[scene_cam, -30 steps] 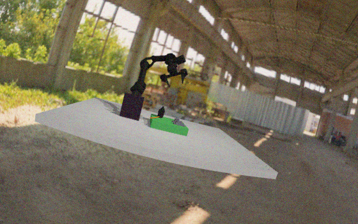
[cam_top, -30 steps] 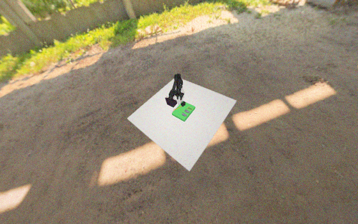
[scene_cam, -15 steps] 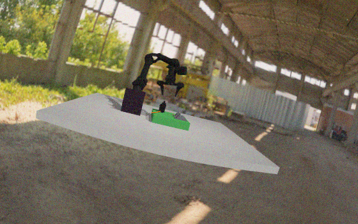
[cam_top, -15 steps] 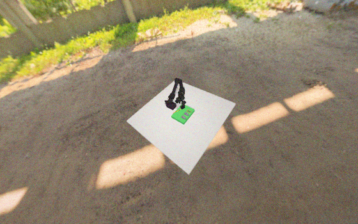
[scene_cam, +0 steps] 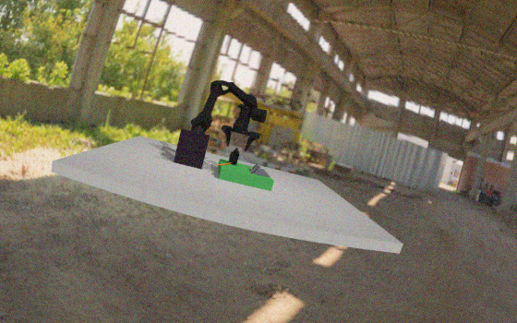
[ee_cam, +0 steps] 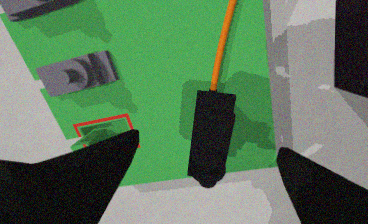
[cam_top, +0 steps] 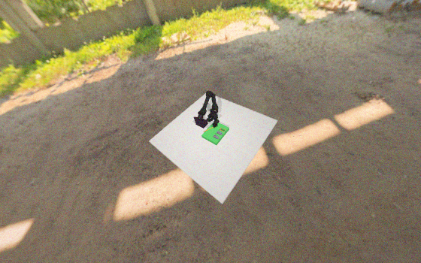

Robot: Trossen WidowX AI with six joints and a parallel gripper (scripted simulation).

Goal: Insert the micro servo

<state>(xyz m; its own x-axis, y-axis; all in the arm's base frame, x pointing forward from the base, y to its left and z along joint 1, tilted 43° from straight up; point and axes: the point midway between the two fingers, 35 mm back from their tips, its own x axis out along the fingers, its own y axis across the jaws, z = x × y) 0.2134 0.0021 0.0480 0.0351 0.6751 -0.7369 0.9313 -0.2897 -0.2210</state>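
Now: the green deck 10 mm ahead of my gripper tip, 60 mm to the right of it and 100 mm below it.
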